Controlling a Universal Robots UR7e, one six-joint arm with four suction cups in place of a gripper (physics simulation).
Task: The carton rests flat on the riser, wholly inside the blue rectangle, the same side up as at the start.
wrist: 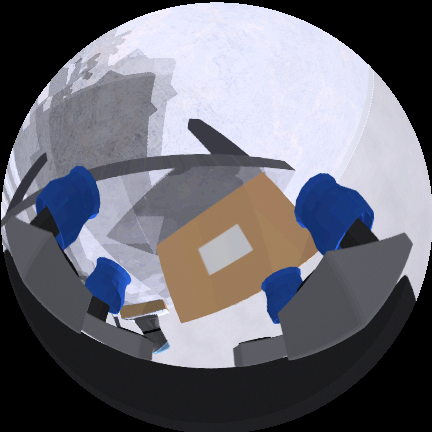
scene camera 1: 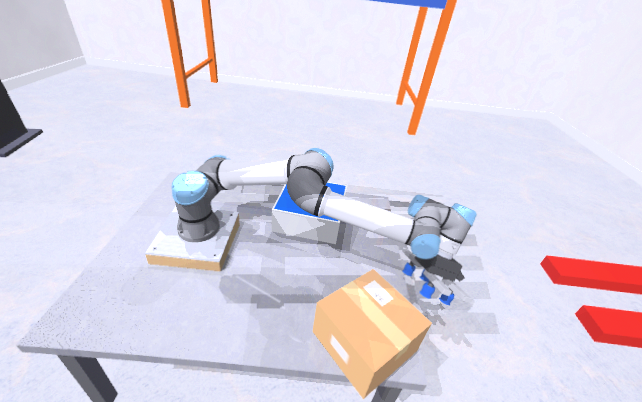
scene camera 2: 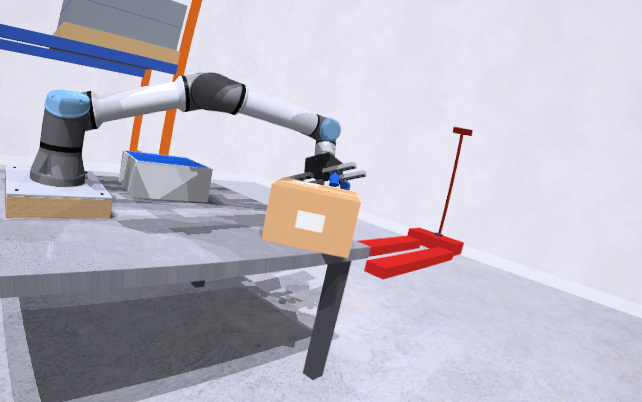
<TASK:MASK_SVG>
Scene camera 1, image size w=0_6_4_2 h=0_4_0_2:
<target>brown carton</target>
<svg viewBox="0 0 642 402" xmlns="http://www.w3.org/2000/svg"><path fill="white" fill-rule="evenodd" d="M374 269L317 302L313 325L315 336L363 399L417 352L432 324Z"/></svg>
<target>white riser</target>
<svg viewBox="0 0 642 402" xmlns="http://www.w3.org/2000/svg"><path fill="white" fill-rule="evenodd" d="M285 184L272 208L272 232L336 244L340 221L325 215L318 217L302 210L290 198L287 184ZM327 182L326 186L330 187L332 192L346 196L347 185Z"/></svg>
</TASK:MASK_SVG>
